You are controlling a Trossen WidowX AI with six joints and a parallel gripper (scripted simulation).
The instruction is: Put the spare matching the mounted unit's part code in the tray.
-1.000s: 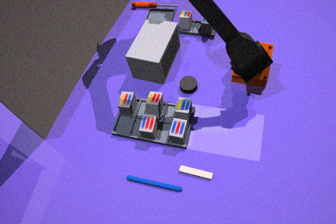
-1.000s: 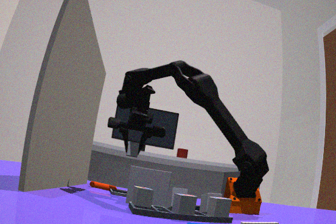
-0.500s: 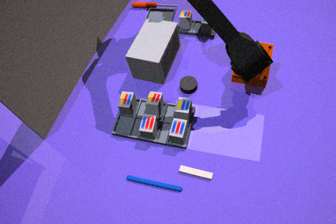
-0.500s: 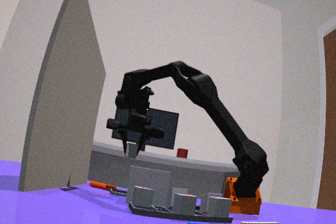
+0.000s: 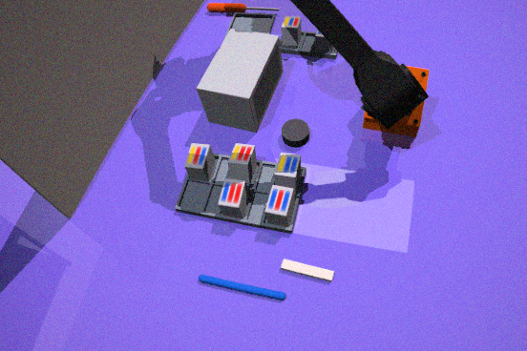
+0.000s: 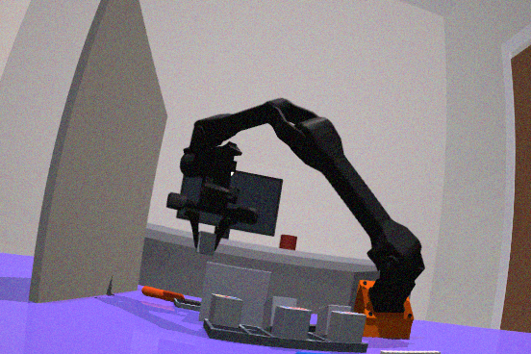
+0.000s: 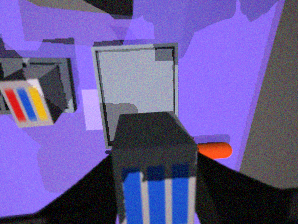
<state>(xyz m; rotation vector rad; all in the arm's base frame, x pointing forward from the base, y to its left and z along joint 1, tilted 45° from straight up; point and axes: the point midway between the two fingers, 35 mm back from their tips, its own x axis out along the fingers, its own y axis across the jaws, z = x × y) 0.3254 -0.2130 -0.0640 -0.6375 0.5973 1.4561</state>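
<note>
The grey-floored tray lies 130 mm below my gripper tip. Round my gripper tip: grey mounted unit 190 mm to the left, 80 mm below, 50 mm behind; then white bar 510 mm to the left, 230 mm behind, 130 mm below; then black puck 260 mm to the left, 160 mm behind, 120 mm below.
</note>
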